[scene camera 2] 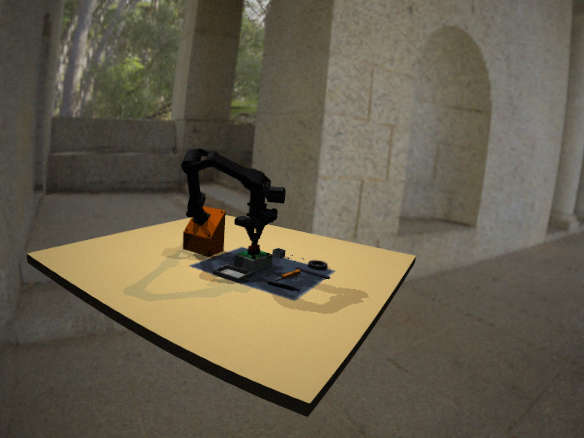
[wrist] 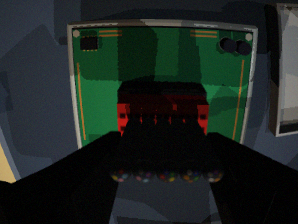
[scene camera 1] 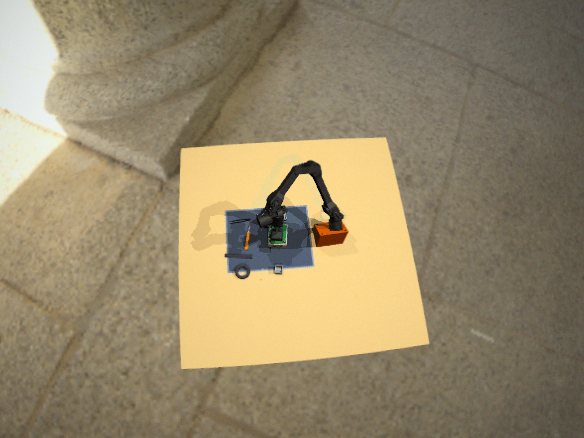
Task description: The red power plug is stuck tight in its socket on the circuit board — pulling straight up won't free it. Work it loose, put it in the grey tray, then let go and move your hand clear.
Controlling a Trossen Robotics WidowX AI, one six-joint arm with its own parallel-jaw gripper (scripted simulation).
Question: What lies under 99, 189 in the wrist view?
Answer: The gripper.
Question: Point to a blue mat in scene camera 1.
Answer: At 297, 253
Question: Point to a blue mat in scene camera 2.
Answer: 303, 281
